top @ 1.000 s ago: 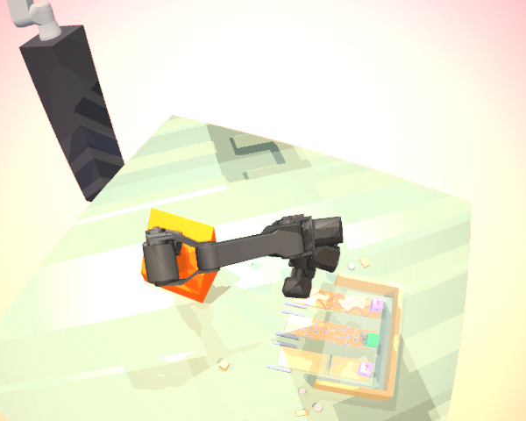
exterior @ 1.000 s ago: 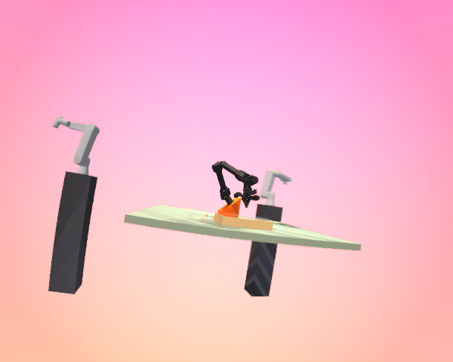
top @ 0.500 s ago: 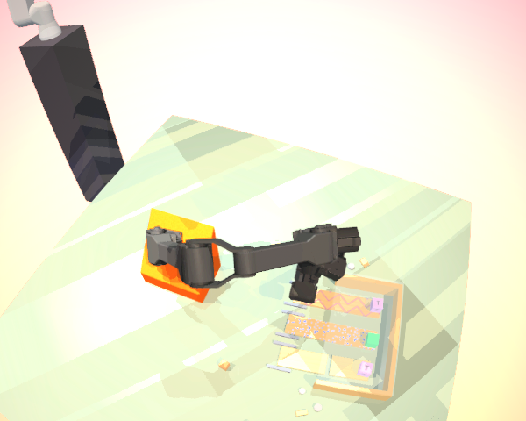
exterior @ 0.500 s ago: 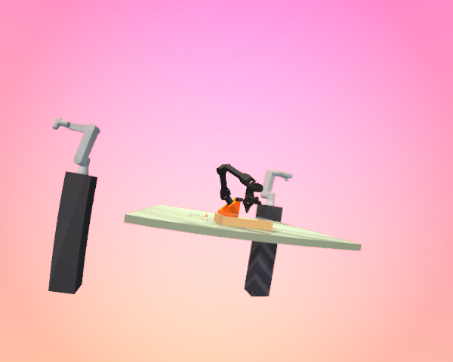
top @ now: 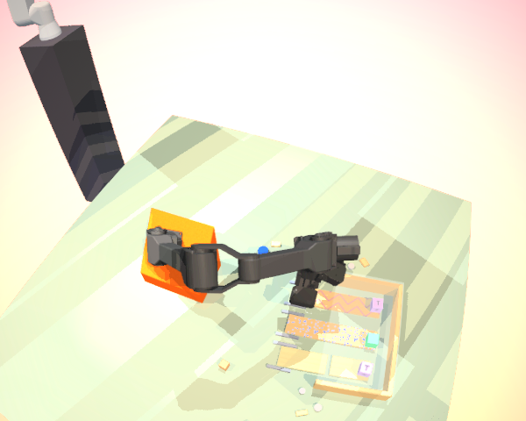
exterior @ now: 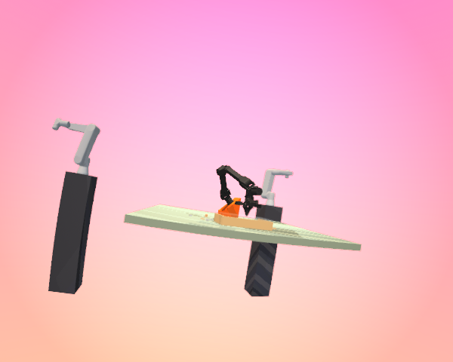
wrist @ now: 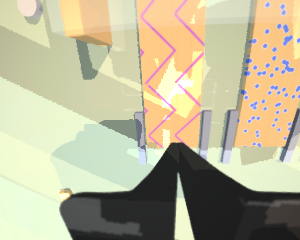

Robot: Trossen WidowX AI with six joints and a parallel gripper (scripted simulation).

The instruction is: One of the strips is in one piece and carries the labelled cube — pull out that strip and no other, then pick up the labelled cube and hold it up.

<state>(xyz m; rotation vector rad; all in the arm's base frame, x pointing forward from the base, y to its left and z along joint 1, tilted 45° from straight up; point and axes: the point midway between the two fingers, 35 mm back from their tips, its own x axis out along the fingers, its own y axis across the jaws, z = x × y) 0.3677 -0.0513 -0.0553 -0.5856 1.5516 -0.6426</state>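
The zigzag strip lies 100 mm ahead of my gripper tip and 50 mm below it. Round my gripper tip: speckled strip: 100 mm ahead, 100 mm to the right, 50 mm below; tan cube: 150 mm behind, 250 mm to the right, 40 mm below; blue disc: 150 mm behind, 110 mm to the left, 50 mm below.
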